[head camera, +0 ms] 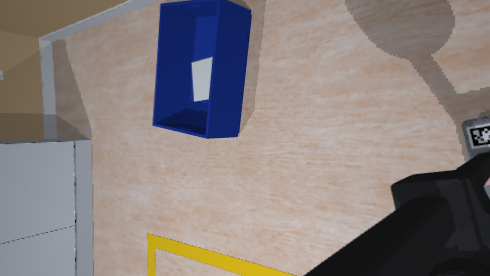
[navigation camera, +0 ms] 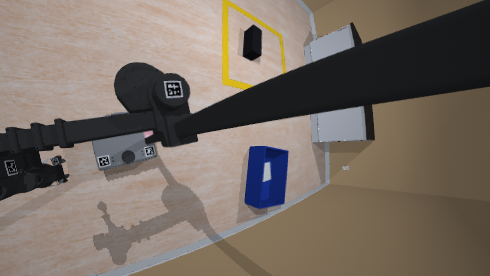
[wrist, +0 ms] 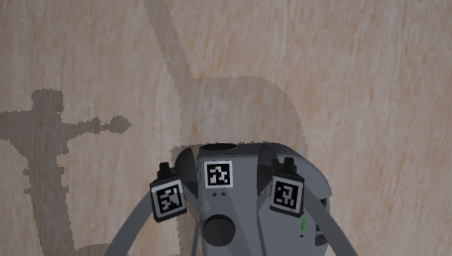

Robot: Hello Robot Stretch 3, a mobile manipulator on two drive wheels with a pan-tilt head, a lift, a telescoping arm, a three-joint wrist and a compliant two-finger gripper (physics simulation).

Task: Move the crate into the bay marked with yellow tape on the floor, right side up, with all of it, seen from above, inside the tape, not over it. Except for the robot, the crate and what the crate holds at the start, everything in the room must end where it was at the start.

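Frame: origin at the robot's base, x left, y back, z up, level; centimetres.
Seen in the pictures: robot's base, link origin: [navigation camera: 128, 155].
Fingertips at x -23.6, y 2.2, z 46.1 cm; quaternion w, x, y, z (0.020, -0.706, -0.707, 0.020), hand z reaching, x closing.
Note:
Pixels of each thing's top centre, then the offset from my fingertips to it.
- blue crate, top centre: [head camera: 182, 68] [navigation camera: 275, 177] dx +141.1, dy -55.3, dz -24.0 cm
- white flat-sided item, top centre: [head camera: 212, 77] [navigation camera: 261, 173] dx +141.3, dy -53.0, dz -43.4 cm
- black box, top centre: [navigation camera: 257, 39] dx +158.8, dy +95.2, dz -29.9 cm
The blue crate [head camera: 230, 75] [navigation camera: 255, 180] stands upright on the floor, its open top facing up. A white flat-sided item [head camera: 202, 80] [navigation camera: 267, 172] is inside it. The yellow tape [head camera: 210, 255] [navigation camera: 225, 45] marks a bay to one side of the crate, apart from it; one corner shows in the head view, and the mast hides part of it in the navigation view. A black box [navigation camera: 252, 43] stands inside the tape. My gripper [navigation camera: 61, 169] [wrist: 226, 164] is open and empty, beside my base and far from the crate. It does not show in the head view.
A light grey cabinet [head camera: 37, 185] [navigation camera: 339, 125] stands against the wall beside the bay. The crate is near the room's corner, by the skirting [head camera: 48, 90] [navigation camera: 327, 165]. My base [navigation camera: 120, 150] [wrist: 245, 200] and black mast [navigation camera: 320, 90] are on the crate's open-floor side.

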